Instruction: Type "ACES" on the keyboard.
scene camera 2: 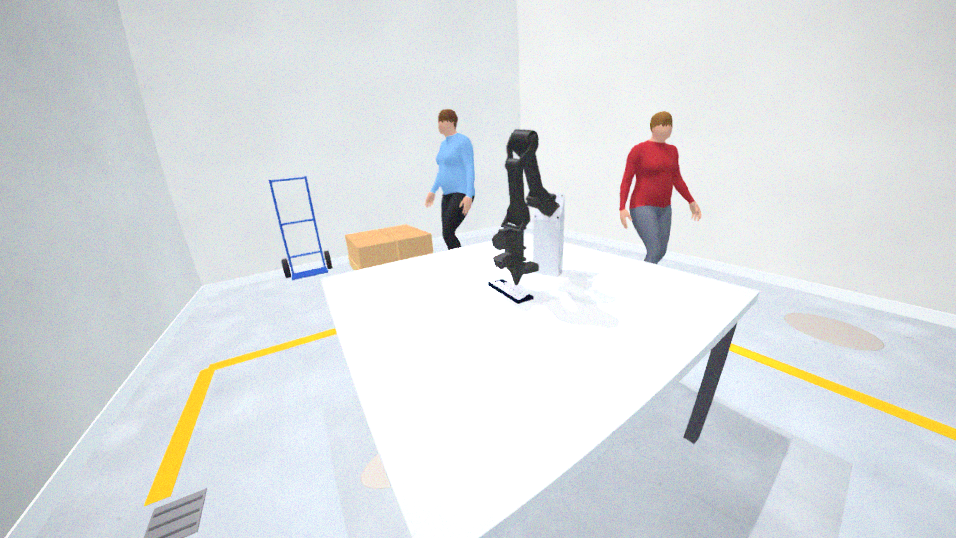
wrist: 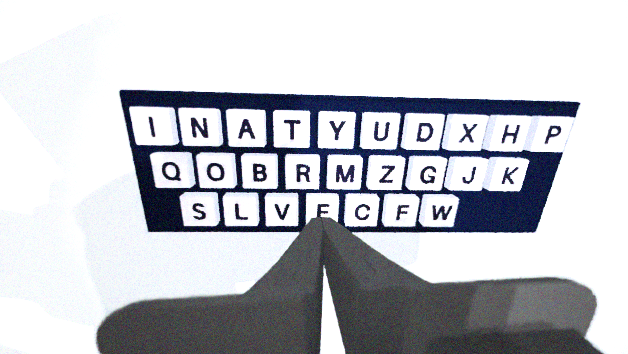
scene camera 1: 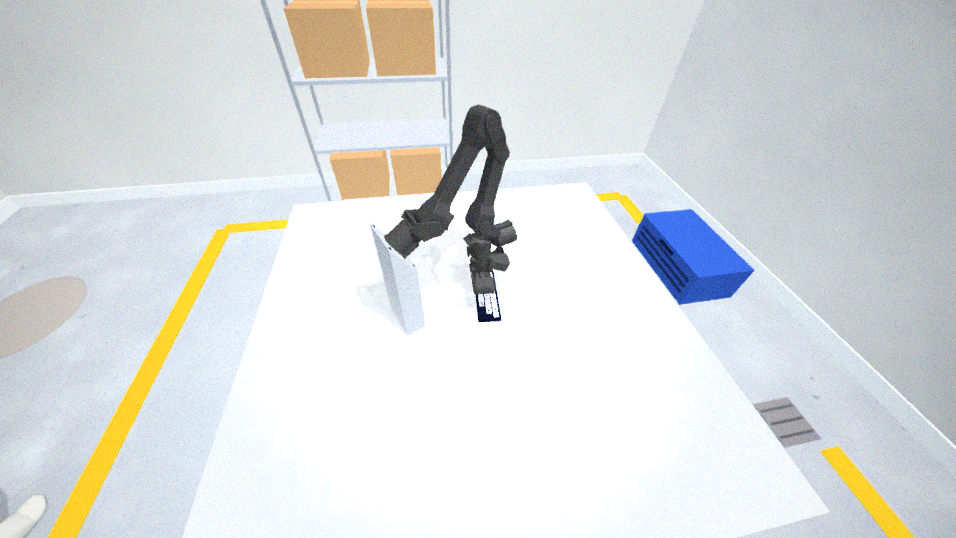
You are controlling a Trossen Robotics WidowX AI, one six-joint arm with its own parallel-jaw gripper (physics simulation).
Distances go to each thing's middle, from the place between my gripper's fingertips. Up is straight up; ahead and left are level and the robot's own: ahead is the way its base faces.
The E key (wrist: pixel 320 205) is 1 cm below my hand. Round my hand: N key (wrist: pixel 200 126) 6 cm to the left, 2 cm ahead, 1 cm below; S key (wrist: pixel 198 208) 6 cm to the left, 2 cm behind, 1 cm below.
